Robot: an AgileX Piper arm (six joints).
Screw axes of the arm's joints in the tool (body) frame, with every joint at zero. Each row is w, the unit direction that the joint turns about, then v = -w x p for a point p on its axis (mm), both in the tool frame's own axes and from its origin. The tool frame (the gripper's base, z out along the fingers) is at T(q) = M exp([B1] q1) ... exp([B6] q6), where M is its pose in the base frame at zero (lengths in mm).
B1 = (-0.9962, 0, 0.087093, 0, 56.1, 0)
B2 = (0, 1, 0, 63.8, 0, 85)
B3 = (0, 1, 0, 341.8, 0, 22)
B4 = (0, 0, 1, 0, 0, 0)
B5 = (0, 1, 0, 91, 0, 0)
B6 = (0, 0, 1, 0, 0, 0)
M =
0.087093 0 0.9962 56.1
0 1 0 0
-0.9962 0 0.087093 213.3
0 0 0 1
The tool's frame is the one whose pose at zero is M.
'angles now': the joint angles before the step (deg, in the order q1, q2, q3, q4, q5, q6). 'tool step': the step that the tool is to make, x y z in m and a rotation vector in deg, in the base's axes. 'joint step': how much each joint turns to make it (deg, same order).
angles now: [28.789, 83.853, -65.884, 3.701, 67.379, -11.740]
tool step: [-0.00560, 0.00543, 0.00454, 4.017, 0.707, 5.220]
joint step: [0.000, -0.797, 0.000, 5.111, 0.132, -6.450]
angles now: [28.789, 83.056, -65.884, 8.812, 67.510, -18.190]
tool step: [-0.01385, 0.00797, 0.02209, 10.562, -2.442, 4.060]
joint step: [0.000, -3.883, 0.000, 9.871, -1.967, -6.613]
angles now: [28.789, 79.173, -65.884, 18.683, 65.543, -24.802]
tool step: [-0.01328, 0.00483, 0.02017, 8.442, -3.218, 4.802]
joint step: [0.000, -3.359, 0.002, 8.245, -1.150, -7.046]
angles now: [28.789, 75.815, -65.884, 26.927, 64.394, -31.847]
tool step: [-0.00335, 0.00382, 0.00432, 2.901, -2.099, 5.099]
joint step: [0.000, -0.362, 0.001, 3.959, 0.000, -6.598]
